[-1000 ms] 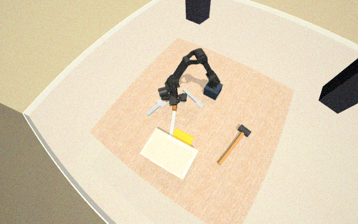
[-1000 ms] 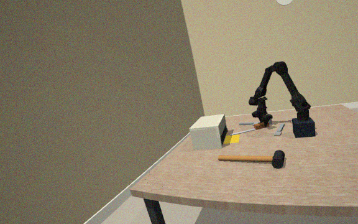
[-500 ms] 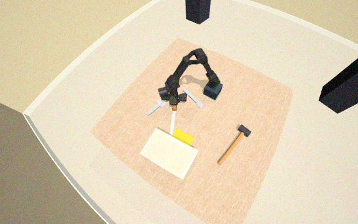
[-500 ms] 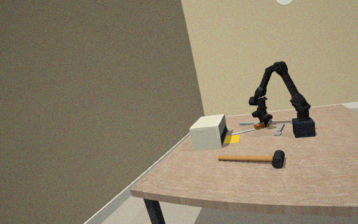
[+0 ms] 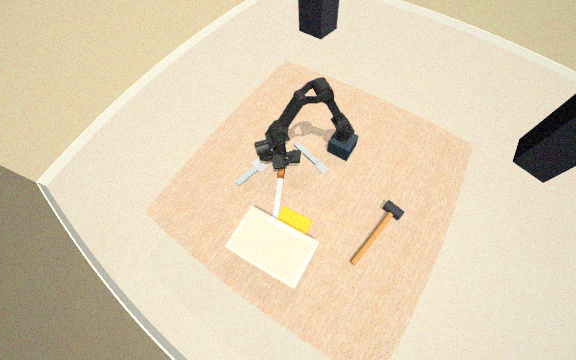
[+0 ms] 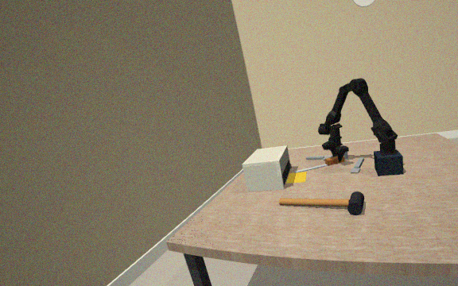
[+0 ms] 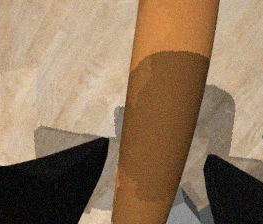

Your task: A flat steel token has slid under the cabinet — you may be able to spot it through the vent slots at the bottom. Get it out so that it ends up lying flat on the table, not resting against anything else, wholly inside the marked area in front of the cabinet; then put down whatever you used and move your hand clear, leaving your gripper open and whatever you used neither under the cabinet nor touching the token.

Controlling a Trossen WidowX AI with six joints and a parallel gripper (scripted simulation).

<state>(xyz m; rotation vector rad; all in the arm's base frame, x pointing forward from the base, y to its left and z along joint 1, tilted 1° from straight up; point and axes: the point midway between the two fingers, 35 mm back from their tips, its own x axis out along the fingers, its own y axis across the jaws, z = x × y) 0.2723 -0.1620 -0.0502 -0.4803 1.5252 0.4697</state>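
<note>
The tiny cube lies 40 mm to the right of my gripper tip and 20 mm behind it. Also, from my gripper tip: grey t-shaped tool: 110 mm ahead, 90 mm to the right; then grey flat tool: 120 mm behind, 110 mm to the left; then grey block: 80 mm to the right, 30 mm above, 20 mm behind.
</note>
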